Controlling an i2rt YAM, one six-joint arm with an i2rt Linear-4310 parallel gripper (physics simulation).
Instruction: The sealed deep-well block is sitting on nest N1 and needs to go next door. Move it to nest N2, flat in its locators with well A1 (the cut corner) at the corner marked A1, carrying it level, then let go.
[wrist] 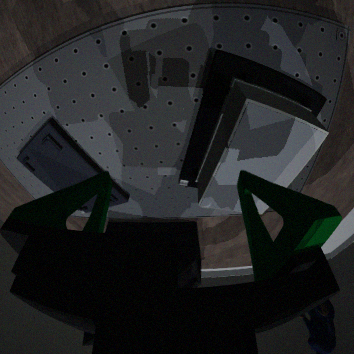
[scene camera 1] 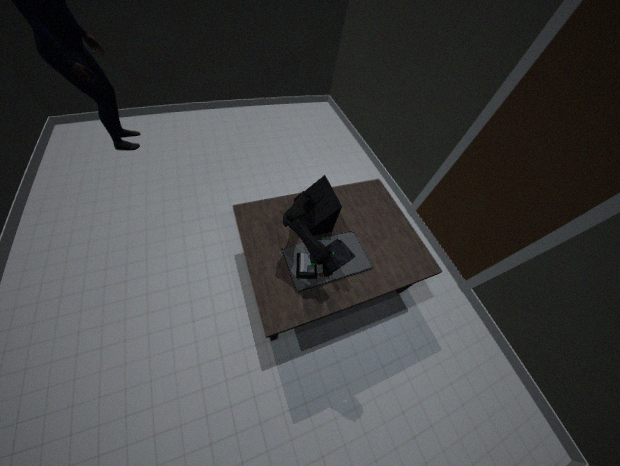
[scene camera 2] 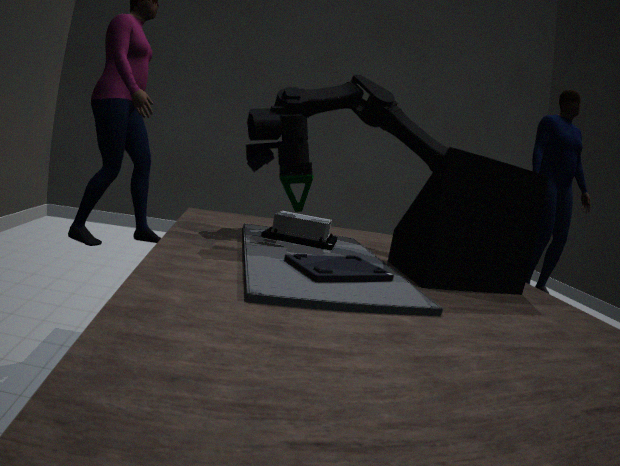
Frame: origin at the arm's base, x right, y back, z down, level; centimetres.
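Seen in the pictures: gripper, fingertip midpoint: [wrist: 174,177] [scene camera 2: 298,210]; arm's base at its link origin: [scene camera 1: 311,202] [scene camera 2: 473,211].
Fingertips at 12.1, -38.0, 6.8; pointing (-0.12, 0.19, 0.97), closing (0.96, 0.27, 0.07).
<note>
Pixels of each thing's top centre, then the offset from my fingertips to it, as dx, dy, dz. Level surfaces: height alone.
- sealed deep-well block at its top centre: [wrist: 258,174] [scene camera 2: 304,216] [scene camera 1: 307,262] +6.8, +3.5, +2.3
- black nest N1 at its top centre: [wrist: 250,151] [scene camera 2: 302,230] [scene camera 1: 306,264] +6.8, +3.5, +5.5
- dark nest N2 at its top centre: [wrist: 65,182] [scene camera 2: 340,261] [scene camera 1: 340,250] -18.3, +3.9, +5.8
- grey perforated plate at its top centre: [wrist: 120,158] [scene camera 2: 318,255] [scene camera 1: 327,257] -8.4, +3.2, +7.6
- wooden table at its surface level: dz +8.9
The sealed deep-well block [scene camera 1: 305,261] [scene camera 2: 302,226] [wrist: 267,142], a pale box, sits on the black nest N1 [scene camera 2: 326,245] [wrist: 214,85]. The dark nest N2 [scene camera 1: 343,250] [scene camera 2: 350,269] [wrist: 60,162] is empty, with raised corner locators. The gripper [scene camera 1: 323,259] [scene camera 2: 299,208] [wrist: 175,173] is open and empty, its fingers pointing down. In scene camera 2 the fingertips appear just above the block's top. In the wrist view the right finger overlaps the block's near part and the left finger overlaps nest N2. The cut corner and the A1 mark are too dark to make out.
Both nests stand on a grey perforated plate [scene camera 1: 360,260] [scene camera 2: 265,288] [wrist: 150,115] on the wooden table [scene camera 1: 400,240] [scene camera 2: 300,375]. The arm's large black base [scene camera 1: 328,202] [scene camera 2: 466,225] stands beside the plate. People stand on the floor away from the table.
</note>
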